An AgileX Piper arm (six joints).
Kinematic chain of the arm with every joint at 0, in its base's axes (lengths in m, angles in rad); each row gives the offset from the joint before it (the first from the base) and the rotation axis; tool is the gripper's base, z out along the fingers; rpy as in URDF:
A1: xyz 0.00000 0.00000 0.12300 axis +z
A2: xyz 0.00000 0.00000 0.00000 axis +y
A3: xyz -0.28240 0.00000 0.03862 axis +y
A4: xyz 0.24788 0.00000 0.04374 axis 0.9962 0 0.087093
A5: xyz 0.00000 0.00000 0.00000 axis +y
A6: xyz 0.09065 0.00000 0.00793 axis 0.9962 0 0.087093
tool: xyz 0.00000 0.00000 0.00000 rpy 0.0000 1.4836 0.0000
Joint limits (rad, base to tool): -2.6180..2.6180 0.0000..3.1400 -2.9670..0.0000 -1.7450..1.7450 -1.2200..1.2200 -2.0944..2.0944
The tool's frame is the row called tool.
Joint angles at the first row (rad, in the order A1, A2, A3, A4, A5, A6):
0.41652 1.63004 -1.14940 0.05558 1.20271 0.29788
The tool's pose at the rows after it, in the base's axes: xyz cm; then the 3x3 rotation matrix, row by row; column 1 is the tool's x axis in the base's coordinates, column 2 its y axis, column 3 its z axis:
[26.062 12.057 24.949], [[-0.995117 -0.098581 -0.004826], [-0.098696 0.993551 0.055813], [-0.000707 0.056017 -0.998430]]
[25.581 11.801 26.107], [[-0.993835 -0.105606 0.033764], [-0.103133 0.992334 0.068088], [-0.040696 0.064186 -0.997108]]
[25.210 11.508 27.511], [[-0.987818 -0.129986 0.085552], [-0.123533 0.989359 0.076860], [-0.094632 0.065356 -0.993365]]
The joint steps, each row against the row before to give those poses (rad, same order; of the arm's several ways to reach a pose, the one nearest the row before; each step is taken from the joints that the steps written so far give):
-0.00001 -0.04667 0.00003 0.00117 0.00363 -0.00001
0.00002 -0.04078 -0.00001 -0.00471 0.00037 -0.00318
-0.00001 -0.04116 -0.01016 -0.01385 0.00002 -0.01734

